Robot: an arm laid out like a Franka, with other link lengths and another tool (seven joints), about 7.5 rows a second.
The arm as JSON. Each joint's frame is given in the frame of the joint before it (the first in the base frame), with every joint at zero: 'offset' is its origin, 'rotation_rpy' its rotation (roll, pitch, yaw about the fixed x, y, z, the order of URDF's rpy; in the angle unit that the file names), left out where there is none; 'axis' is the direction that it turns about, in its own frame. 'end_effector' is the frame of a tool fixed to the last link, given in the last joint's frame.
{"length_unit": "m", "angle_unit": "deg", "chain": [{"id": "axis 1", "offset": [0.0, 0.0, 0.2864], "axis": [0.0, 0.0, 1.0]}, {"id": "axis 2", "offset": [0.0, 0.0, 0.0], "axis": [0.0, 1.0, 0.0]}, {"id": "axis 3", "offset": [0.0, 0.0, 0.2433], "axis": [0.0, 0.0, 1.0]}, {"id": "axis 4", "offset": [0.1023, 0.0, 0.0], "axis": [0.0, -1.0, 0.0]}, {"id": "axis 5", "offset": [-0.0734, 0.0, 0.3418], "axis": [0.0, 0.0, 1.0]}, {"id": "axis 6", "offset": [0.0, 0.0, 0.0], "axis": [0.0, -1.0, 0.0]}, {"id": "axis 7", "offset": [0.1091, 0.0, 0.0], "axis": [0.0, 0.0, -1.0]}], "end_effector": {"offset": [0.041, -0.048, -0.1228], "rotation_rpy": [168.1, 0.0, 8.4]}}
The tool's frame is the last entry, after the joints.
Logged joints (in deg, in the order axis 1, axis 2, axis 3, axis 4, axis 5, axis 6, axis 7), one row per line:
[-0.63 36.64 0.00 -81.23 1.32 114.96 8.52]
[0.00 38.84 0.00 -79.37 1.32 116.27 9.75]
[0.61 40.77 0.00 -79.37 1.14 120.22 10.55]
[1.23 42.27 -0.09 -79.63 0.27 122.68 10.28]
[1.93 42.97 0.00 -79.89 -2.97 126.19 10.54]
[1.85 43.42 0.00 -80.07 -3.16 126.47 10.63]
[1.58 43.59 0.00 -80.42 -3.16 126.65 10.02]
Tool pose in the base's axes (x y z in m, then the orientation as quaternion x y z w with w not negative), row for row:
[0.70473 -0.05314 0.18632 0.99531 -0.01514 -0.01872 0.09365]
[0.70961 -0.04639 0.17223 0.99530 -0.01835 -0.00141 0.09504]
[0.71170 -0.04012 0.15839 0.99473 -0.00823 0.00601 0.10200]
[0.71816 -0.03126 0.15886 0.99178 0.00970 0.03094 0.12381]
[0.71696 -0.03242 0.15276 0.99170 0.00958 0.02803 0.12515]
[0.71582 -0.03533 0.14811 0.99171 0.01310 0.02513 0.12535]
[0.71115 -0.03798 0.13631 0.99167 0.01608 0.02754 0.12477]
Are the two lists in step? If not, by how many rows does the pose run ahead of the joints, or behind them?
The pose runs 1 row ahead of the joints: the pose in row i belongs to the joints in row i + 1.
